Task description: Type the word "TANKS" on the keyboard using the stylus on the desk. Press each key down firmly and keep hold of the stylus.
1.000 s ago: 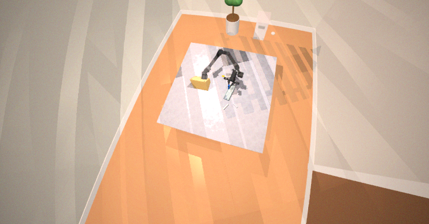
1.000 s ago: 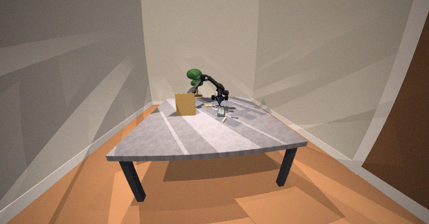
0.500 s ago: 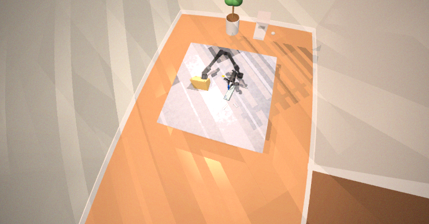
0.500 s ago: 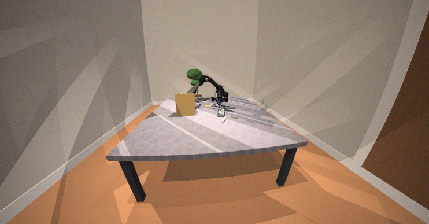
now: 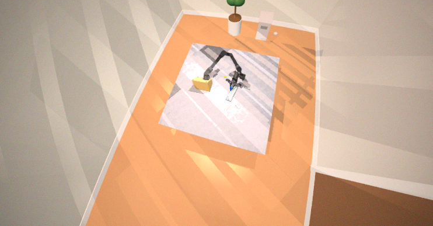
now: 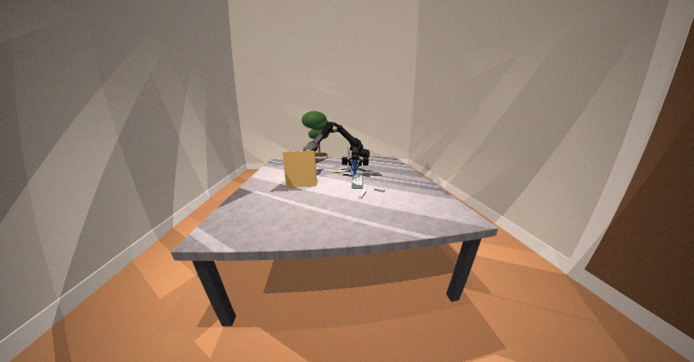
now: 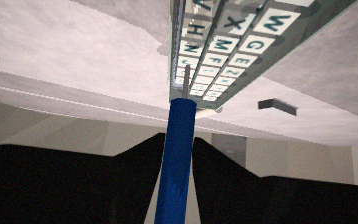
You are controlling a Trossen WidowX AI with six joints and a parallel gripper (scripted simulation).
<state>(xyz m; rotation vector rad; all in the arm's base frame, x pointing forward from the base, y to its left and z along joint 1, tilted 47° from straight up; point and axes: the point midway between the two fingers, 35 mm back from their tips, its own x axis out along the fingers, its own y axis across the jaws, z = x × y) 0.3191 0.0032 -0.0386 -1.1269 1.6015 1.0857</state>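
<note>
The blue stylus lies 10 mm below my gripper tip. The rest, counted from my gripper tip: grey stylus tip: 50 mm below.
</note>
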